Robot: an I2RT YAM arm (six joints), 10 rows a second.
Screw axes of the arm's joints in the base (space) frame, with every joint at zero. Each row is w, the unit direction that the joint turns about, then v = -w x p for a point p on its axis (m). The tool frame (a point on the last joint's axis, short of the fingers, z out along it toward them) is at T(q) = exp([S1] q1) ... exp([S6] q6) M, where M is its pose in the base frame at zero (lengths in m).
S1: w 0 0 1 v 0.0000 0.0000 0.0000
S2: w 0 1 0 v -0.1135 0.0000 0.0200
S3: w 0 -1 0 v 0.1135 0.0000 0.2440
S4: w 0 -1 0 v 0.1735 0.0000 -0.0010
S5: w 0 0 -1 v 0.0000 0.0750 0.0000
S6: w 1 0 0 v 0.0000 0.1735 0.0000
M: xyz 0.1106 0.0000 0.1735 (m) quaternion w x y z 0.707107 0 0.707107 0
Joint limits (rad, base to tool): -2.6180..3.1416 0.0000..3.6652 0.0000..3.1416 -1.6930..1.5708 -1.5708..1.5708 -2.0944..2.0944
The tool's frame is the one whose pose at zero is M.
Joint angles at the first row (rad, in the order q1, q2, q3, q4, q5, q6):
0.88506 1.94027 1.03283 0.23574 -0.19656 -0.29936
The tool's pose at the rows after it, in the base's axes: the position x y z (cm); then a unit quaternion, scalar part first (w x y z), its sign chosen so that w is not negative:
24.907 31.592 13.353 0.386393 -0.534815 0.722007 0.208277
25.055 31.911 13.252 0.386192 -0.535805 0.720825 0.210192
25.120 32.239 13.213 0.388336 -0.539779 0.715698 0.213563
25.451 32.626 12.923 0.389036 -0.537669 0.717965 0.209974
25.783 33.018 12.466 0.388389 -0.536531 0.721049 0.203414
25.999 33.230 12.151 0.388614 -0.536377 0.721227 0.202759
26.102 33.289 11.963 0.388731 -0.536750 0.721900 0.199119
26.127 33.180 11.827 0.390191 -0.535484 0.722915 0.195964
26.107 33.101 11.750 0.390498 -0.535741 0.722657 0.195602
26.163 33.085 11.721 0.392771 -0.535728 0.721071 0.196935
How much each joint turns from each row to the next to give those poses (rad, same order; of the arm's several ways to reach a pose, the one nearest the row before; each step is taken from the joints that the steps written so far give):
0.00113 0.01638 0.01519 -0.00388 0.00347 0.00325
0.00187 0.01312 0.01413 0.00016 -0.00326 0.00024
0.00318 0.01033 0.01066 0.00649 -0.00760 -0.00622
0.00046 0.02238 0.02056 0.00082 0.00959 0.00246
0.00088 0.02634 0.02135 -0.00125 0.01403 -0.00051
-0.00076 0.01668 0.01080 0.00576 0.00086 -0.00067
-0.00052 0.00774 0.00424 0.00079 0.00602 -0.00349
-0.00155 0.00110 -0.00532 0.00703 0.00643 -0.00097
-0.00082 -0.00031 -0.00458 0.00449 -0.00016 -0.00153
-0.00153 0.00149 -0.00157 0.00863 -0.00309 -0.00153

